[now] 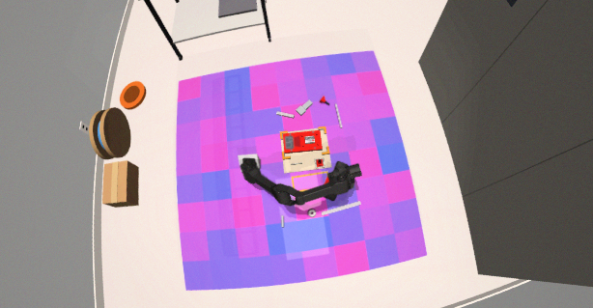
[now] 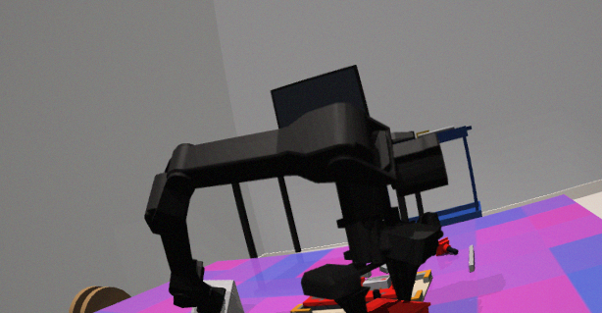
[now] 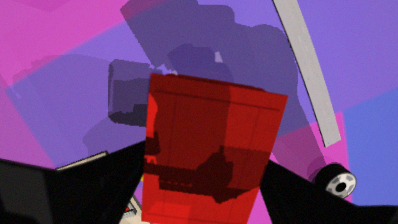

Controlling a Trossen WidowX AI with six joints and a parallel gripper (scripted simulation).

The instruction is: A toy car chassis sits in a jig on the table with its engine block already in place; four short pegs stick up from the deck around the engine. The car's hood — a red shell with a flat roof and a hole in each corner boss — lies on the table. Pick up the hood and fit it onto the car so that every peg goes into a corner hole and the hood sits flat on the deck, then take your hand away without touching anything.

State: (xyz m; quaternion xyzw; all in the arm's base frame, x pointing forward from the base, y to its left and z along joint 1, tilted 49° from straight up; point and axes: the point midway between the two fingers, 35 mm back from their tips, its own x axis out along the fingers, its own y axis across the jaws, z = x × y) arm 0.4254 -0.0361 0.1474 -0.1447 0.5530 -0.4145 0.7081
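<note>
My gripper tip is 13 cm past the beige jig plate, 23 cm to the right of it and 5 cm above it. The rest, counted from my gripper tip: red hood 1 cm above; then wheel 12 cm behind, 13 cm to the right, 6 cm below.
</note>
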